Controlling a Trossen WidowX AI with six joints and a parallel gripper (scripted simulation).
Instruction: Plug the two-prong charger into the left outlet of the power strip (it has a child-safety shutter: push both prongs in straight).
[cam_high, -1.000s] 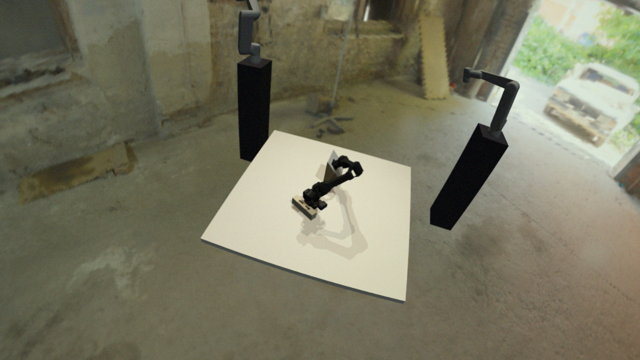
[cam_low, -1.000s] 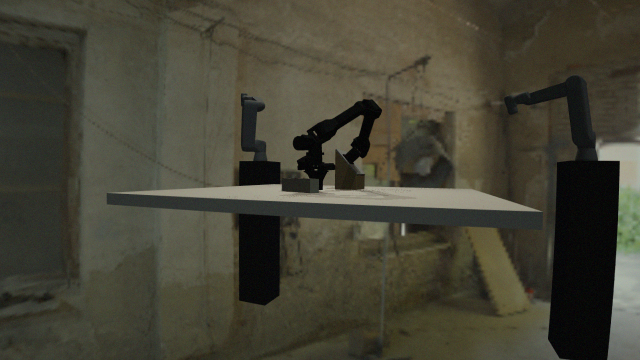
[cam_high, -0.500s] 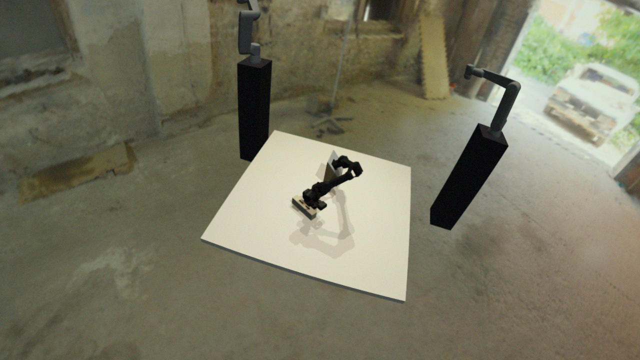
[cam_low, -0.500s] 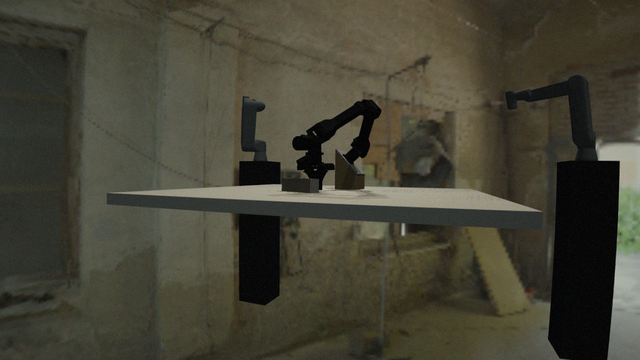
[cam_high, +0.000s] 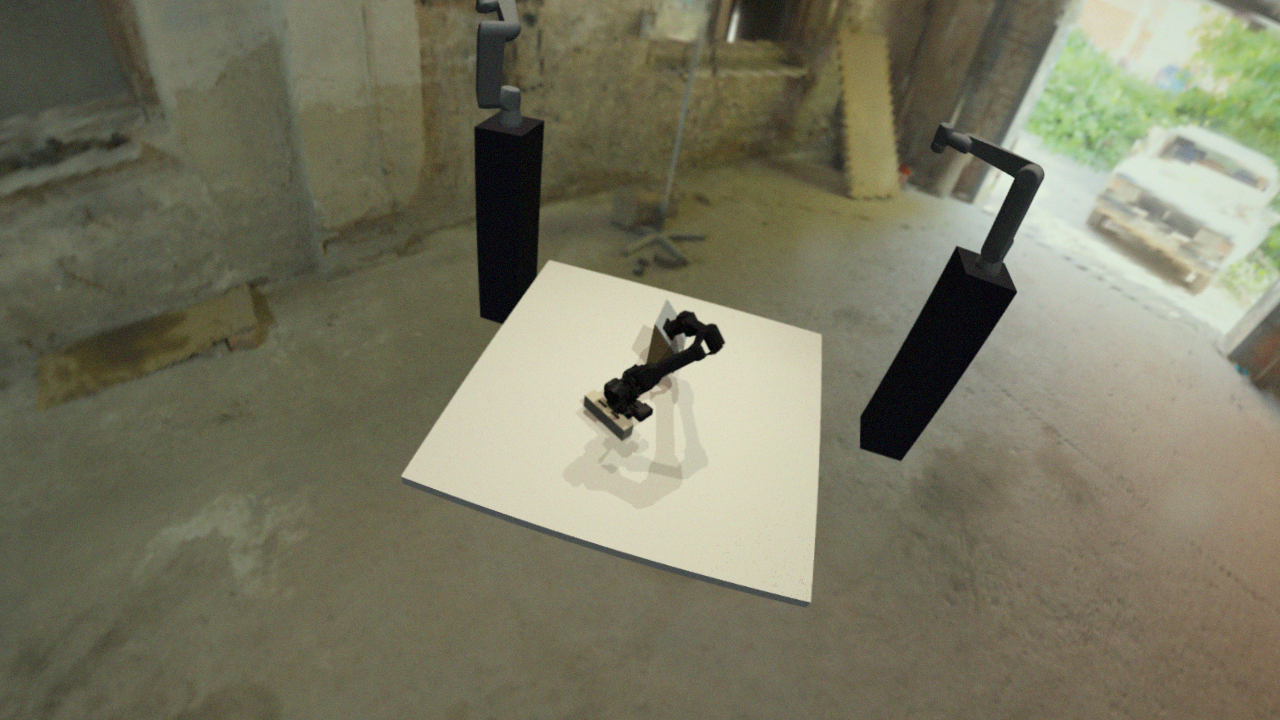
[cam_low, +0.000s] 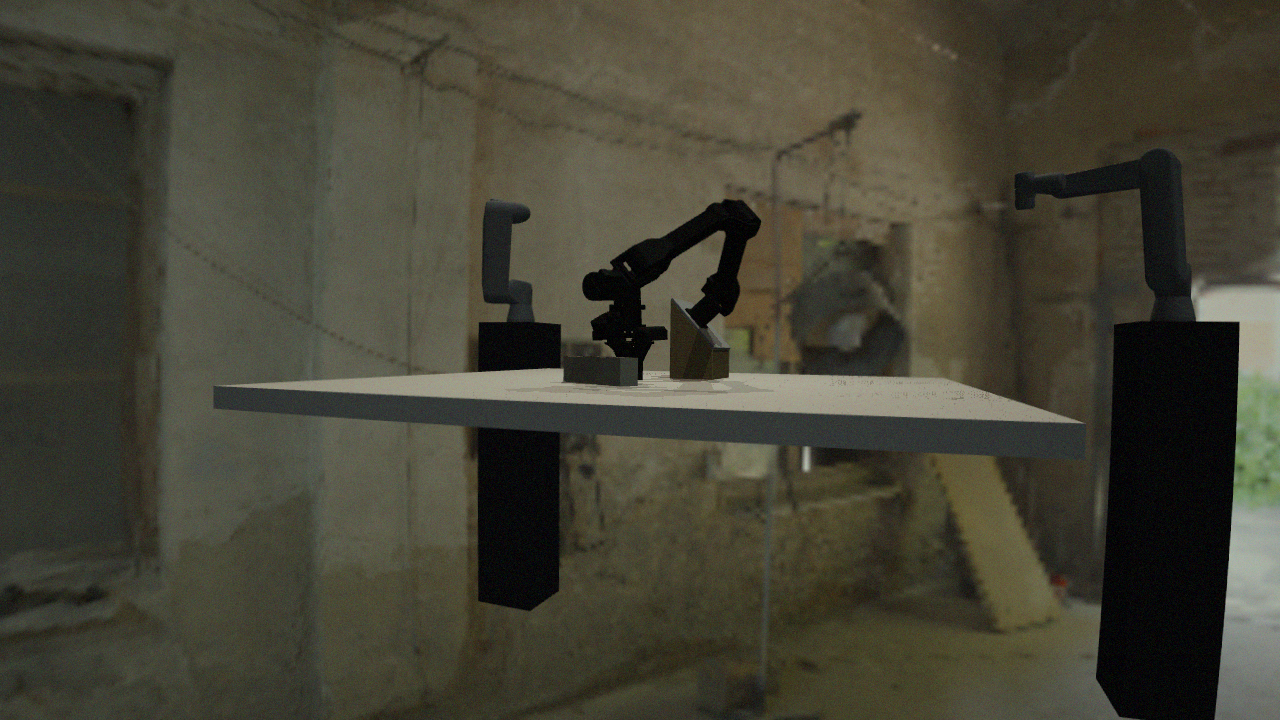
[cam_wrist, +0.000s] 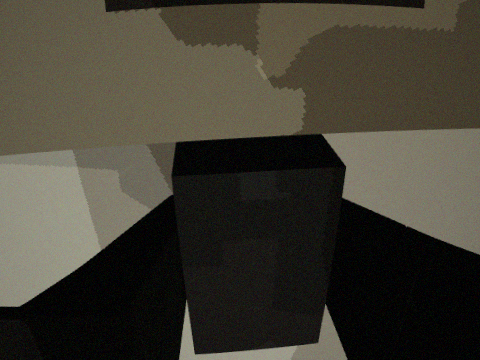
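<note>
Right now my gripper tip is 2 cm short of the charger, 1 cm to the left of it and 1 cm below it.
</note>
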